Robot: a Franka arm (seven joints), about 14 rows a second.
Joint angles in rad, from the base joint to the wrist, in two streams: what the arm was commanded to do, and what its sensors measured. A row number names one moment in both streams.
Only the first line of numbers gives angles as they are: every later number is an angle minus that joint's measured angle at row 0.
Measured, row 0: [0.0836 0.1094 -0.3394 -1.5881 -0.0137 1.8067 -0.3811]
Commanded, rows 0 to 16: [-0.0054 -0.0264 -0.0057 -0.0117 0.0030 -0.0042 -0.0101]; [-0.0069 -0.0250 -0.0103 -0.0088 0.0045 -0.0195 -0.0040]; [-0.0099 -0.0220 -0.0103 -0.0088 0.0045 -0.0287 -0.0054]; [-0.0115 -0.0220 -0.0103 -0.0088 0.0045 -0.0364 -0.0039]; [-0.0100 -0.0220 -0.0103 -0.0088 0.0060 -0.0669 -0.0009]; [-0.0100 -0.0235 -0.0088 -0.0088 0.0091 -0.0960 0.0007]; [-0.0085 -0.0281 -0.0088 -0.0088 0.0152 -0.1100 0.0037]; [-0.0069 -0.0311 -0.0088 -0.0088 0.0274 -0.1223 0.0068]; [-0.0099 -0.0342 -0.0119 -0.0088 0.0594 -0.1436 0.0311]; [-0.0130 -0.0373 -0.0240 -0.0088 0.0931 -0.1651 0.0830]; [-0.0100 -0.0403 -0.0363 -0.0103 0.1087 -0.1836 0.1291]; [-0.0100 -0.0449 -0.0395 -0.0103 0.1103 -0.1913 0.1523]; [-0.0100 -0.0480 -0.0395 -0.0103 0.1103 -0.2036 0.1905]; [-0.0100 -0.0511 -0.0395 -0.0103 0.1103 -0.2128 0.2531]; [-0.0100 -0.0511 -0.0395 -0.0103 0.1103 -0.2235 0.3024]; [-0.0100 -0.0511 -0.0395 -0.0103 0.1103 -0.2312 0.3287]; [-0.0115 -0.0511 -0.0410 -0.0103 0.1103 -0.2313 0.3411]
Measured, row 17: [-0.0112 -0.0354 -0.0371 -0.0014 0.0906 -0.2155 0.2880]
